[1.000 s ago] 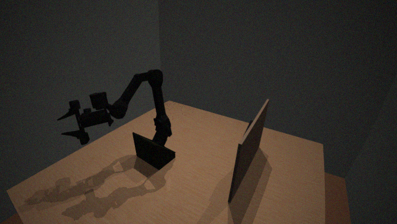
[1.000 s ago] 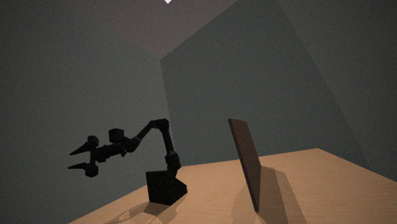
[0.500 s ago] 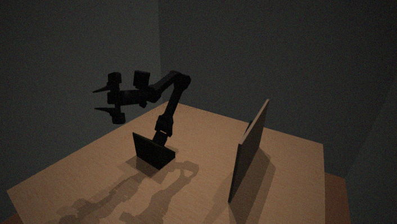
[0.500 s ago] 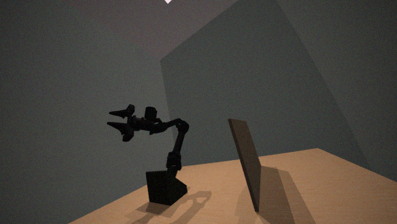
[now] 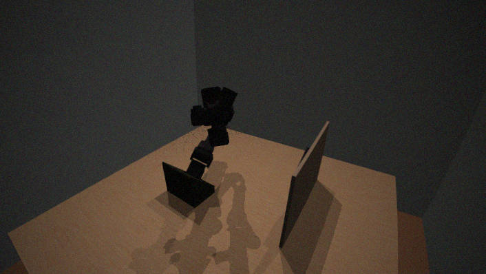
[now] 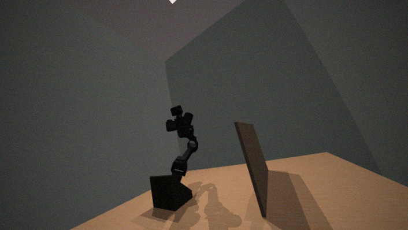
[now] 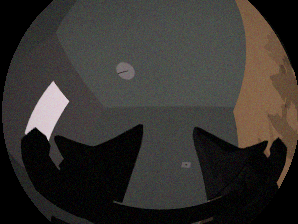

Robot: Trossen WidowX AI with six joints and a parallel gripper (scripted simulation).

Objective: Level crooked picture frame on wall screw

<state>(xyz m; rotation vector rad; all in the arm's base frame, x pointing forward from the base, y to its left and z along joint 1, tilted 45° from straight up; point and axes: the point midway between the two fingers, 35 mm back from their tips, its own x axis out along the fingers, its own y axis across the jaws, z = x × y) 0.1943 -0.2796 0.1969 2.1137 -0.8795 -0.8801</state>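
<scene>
The picture frame lies 28 cm to the left of my gripper tip, 27 cm below it and 21 cm ahead of it. From my gripper tip the other things lie so: wall panel: 28 cm to the left, 28 cm below, 22 cm ahead.
</scene>
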